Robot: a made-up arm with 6 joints.
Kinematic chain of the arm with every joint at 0, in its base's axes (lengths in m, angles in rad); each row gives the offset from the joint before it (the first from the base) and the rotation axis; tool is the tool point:
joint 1: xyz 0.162 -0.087 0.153 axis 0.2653 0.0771 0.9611
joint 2: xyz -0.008 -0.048 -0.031 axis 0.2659 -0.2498 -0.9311
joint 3: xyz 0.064 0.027 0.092 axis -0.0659 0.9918 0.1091
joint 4: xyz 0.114 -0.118 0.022 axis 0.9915 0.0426 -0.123
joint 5: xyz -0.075 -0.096 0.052 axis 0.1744 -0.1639 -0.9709
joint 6: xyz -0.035 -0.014 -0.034 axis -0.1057 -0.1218 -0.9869
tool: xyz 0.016 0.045 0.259
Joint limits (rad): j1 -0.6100..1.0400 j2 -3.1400..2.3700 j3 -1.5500..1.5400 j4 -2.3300..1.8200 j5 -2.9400..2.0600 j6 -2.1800..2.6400
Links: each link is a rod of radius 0.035 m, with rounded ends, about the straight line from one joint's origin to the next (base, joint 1, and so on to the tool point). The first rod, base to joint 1, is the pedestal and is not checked.
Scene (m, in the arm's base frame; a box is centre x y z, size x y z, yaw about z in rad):
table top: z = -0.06
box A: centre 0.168 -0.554 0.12 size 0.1 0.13 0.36 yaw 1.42
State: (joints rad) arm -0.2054 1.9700 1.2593 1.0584 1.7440 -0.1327
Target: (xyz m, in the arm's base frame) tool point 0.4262 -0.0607 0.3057
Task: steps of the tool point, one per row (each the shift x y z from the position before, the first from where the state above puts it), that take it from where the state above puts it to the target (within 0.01 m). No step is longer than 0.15 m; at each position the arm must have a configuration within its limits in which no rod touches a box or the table.
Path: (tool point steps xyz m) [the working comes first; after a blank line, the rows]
Joints at the target: 0.4811 0.5711 1.4920 -1.1581 1.8339 -0.2212
Straight joint move there: touches box A.

1: -0.0074 -0.1023 0.0761
2: 0.0277 -0.0839 0.0927
3: 0.0601 -0.0569 0.0974
4: 0.0857 -0.0250 0.0899
5: 0.1013 0.0076 0.0720
6: 0.1366 -0.0308 -0.0053
7: 0.1328 0.0185 -0.0238
8: 0.1074 0.0641 -0.0343
9: 0.0651 0.0954 -0.0360
10: 0.0152 0.1055 -0.0296
11: -0.0311 0.0927 -0.0179

